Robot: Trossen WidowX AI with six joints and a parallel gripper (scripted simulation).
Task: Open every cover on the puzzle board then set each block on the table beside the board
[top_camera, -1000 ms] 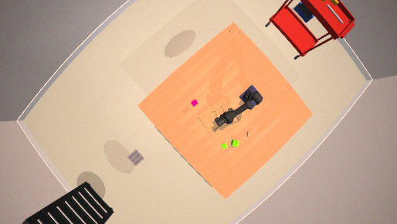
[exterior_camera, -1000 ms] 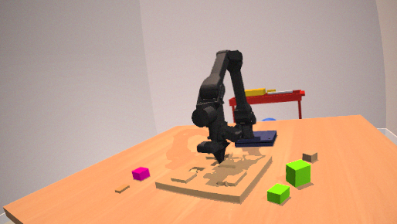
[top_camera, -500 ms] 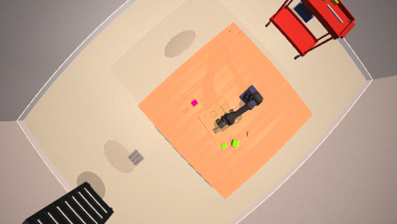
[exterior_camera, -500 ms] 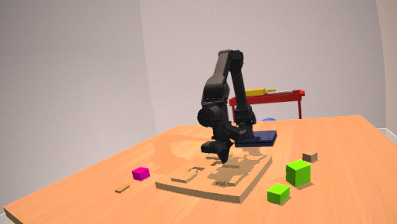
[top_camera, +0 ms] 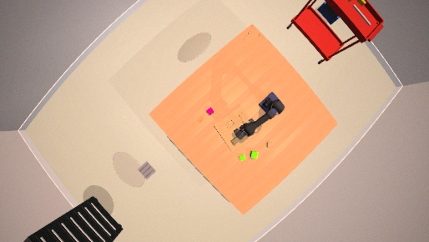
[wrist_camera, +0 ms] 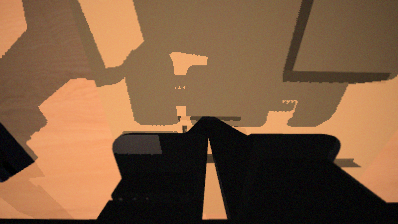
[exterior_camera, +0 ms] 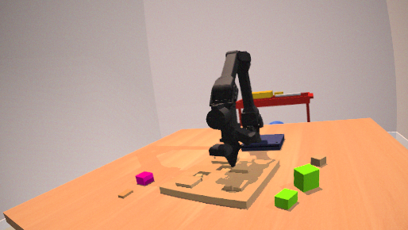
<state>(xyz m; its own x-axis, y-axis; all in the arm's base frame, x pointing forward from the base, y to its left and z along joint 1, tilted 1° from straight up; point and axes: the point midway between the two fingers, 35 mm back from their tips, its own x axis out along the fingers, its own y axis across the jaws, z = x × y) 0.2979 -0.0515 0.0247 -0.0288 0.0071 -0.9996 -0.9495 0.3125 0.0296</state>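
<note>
Now: gripper tip 3 cm to the left of the tan puzzle board, 3 cm short of it and 1 cm above it. Also, from my gripper tip: magenta block: 31 cm to the right, 6 cm ahead, 1 cm below; then small green block: 22 cm ahead, 17 cm to the left, 1 cm below; then large green block: 23 cm to the left, 13 cm ahead.
</note>
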